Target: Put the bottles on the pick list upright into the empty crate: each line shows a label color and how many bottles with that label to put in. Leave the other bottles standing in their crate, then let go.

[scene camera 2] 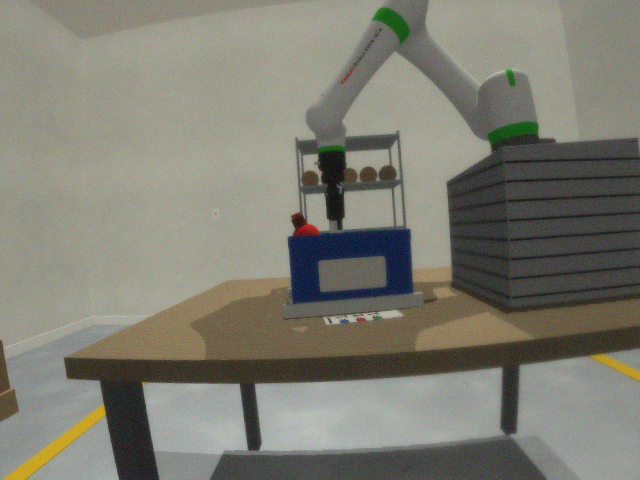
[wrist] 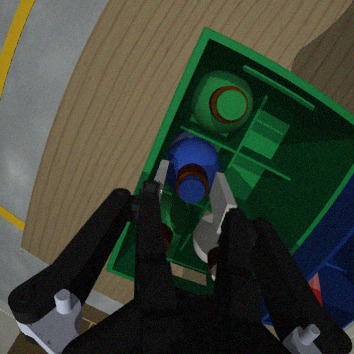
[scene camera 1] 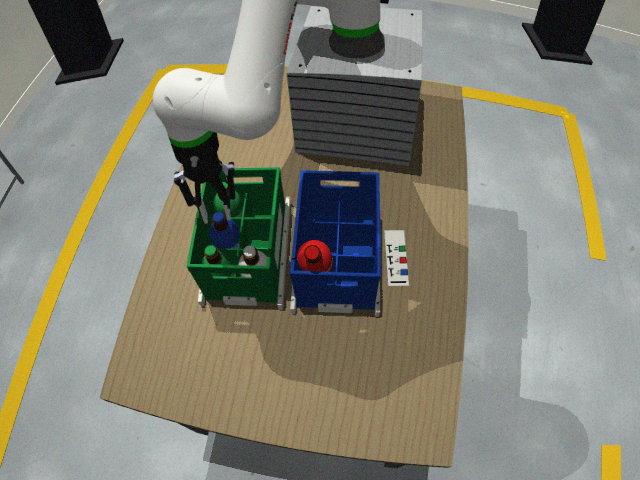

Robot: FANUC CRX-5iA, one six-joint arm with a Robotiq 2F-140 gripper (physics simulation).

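Where they show: gripper, fingertip midpoint: (wrist: 189,177) (scene camera 1: 217,216); arm's base, origin of the base link: (scene camera 1: 357,42).
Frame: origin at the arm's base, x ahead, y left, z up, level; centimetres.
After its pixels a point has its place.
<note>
The pick list (scene camera 1: 395,238) {y 8.0, x 41.8, z -32.6 cm} (scene camera 2: 395,313) {y 8.0, x 40.4, z -32.6 cm} shows green 1, red 1, blue 1. A red-capped bottle (scene camera 1: 314,258) {y -12.0, x 59.5, z -10.0 cm} (scene camera 2: 306,230) {y -9.2, x 56.1, z -14.0 cm} (wrist: 316,296) {y -11.9, x 52.3, z -15.4 cm} stands in the near left compartment of the blue crate (scene camera 1: 336,293) {y -7.8, x 60.6, z -24.4 cm} (scene camera 2: 305,268) {y 1.4, x 57.9, z -22.3 cm} (wrist: 345,215) {y -16.0, x 40.6, z -17.1 cm}. The green crate (scene camera 1: 263,289) {y -24.4, x 58.6, z -25.7 cm} (wrist: 177,102) {y -38.7, x 37.0, z -15.2 cm} holds a blue bottle (scene camera 1: 223,235) {y -33.8, x 46.8, z -20.8 cm} (wrist: 192,152) {y -35.5, x 41.8, z -20.9 cm} in its middle left compartment, a green bottle (wrist: 205,100) {y -36.4, x 36.0, z -20.3 cm} behind it, another green bottle (scene camera 1: 211,254) {y -35.1, x 54.3, z -16.6 cm} in front and a white bottle (scene camera 1: 250,255) {y -26.1, x 54.8, z -16.6 cm} (wrist: 202,240) {y -29.3, x 52.9, z -21.1 cm} near right. My gripper (scene camera 1: 216,212) {y -35.0, x 43.6, z -17.7 cm} (scene camera 2: 336,225) (wrist: 189,177) {y -35.0, x 43.6, z -17.7 cm} is open, fingertips on either side of the blue bottle's cap in the wrist view, holding nothing.
Both crates stand side by side on the wooden table (scene camera 1: 336,361) {y -8.1, x 74.1, z -32.8 cm} (scene camera 2: 258,346) {y 18.0, x 68.0, z -32.8 cm}, with light rails (scene camera 1: 283,258) {y -20.4, x 48.3, z -29.8 cm} between them. The slatted grey robot pedestal (scene camera 1: 356,118) {y -0.9, x 14.3, z -16.0 cm} (scene camera 2: 558,227) {y 16.7, x 5.8, z -16.9 cm} rises behind. Crate walls and thin dividers surround the bottles. A shelf rack (scene camera 2: 399,155) stands in the background.
</note>
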